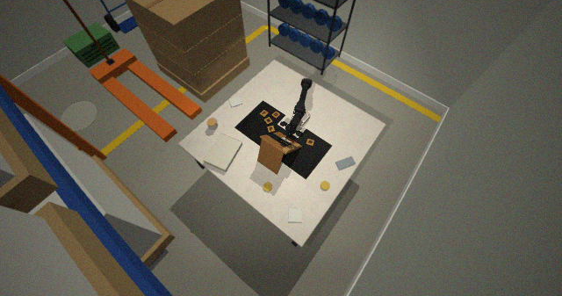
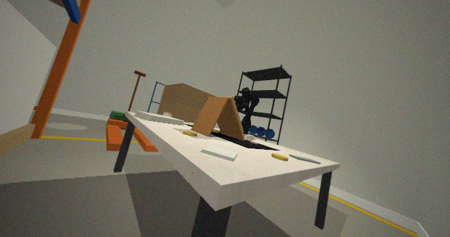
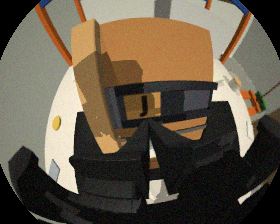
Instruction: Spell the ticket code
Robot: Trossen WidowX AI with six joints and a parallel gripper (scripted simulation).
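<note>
My gripper tip is now 40 mm past the white ticket, 20 mm to the left of it and 110 mm above it. Also, from my gripper tip: black mat (120 mm behind, 90 mm to the right, 180 mm below); then grey card (160 mm behind, 470 mm to the left, 180 mm below).
</note>
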